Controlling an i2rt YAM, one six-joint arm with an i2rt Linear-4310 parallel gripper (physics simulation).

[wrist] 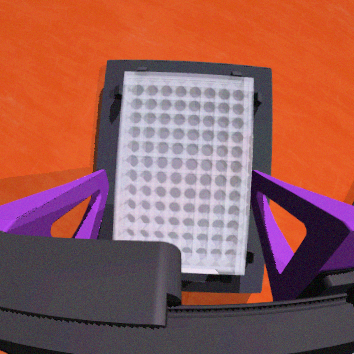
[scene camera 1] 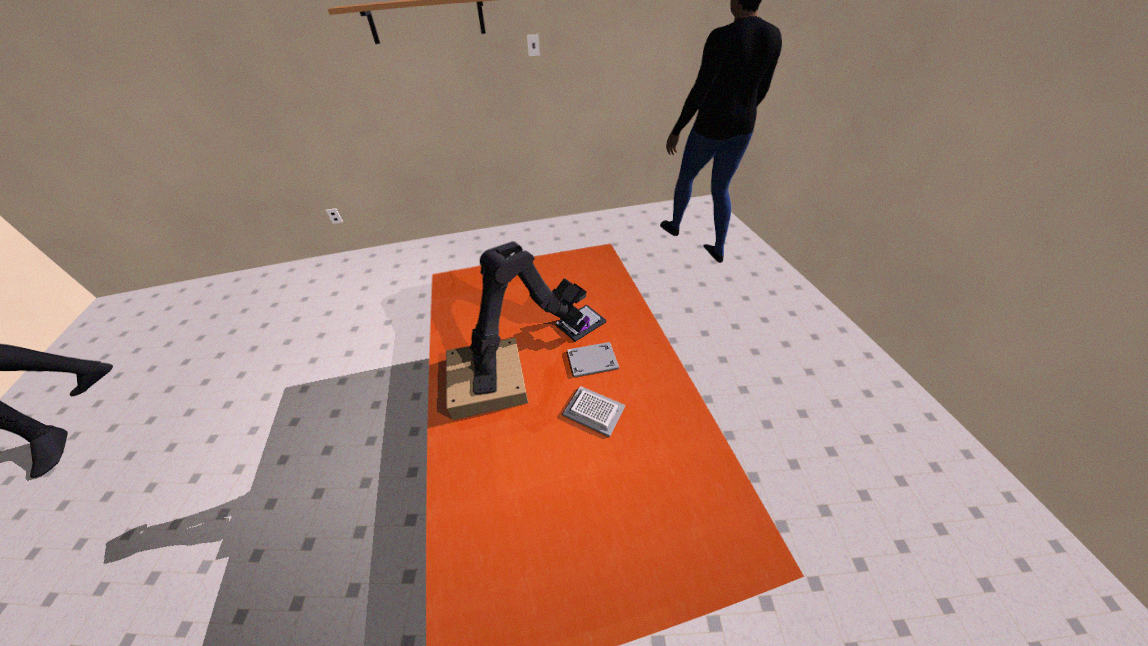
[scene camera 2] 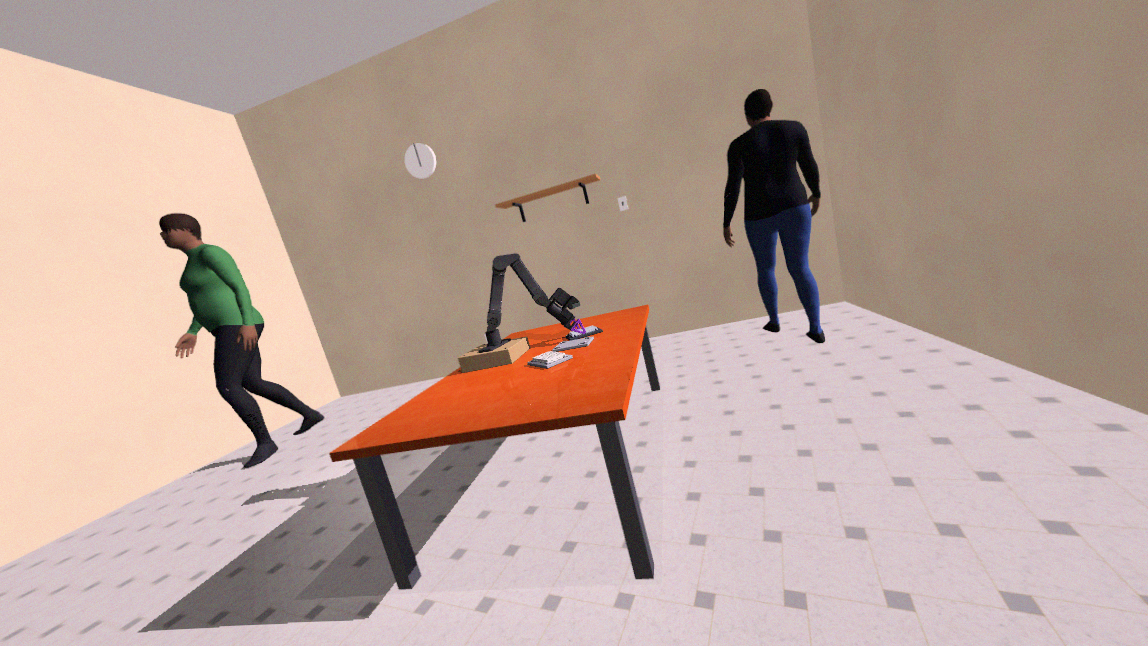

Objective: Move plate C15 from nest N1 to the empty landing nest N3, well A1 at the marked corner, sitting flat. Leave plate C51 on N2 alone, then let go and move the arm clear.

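A translucent 96-well plate (scene camera 1: 591, 314) (wrist: 185, 155), apparently C15, sits in a dark nest (wrist: 190, 67) at the table's far end. My gripper (scene camera 1: 585, 323) (scene camera 2: 577, 327) (wrist: 178, 177) is open, with its purple fingers on either side of this plate's long edges. In the wrist view a small gap shows at the left finger; the right fingertip is very close to the plate, and contact cannot be told. The empty grey nest (scene camera 1: 592, 359) (scene camera 2: 574, 343), apparently N3, is in the middle. A white plate (scene camera 1: 594, 407) (scene camera 2: 550, 358), apparently C51, sits in the nearest grey nest (scene camera 1: 607, 430). Labels are unreadable.
The arm stands on a wooden base block (scene camera 1: 486, 401) (scene camera 2: 491, 355) beside the nests, on the orange table (scene camera 1: 578, 514) (scene camera 2: 497, 409). A person in black (scene camera 1: 734, 72) (scene camera 2: 774, 168) stands beyond the table. A person in green (scene camera 2: 215, 281) is at the left.
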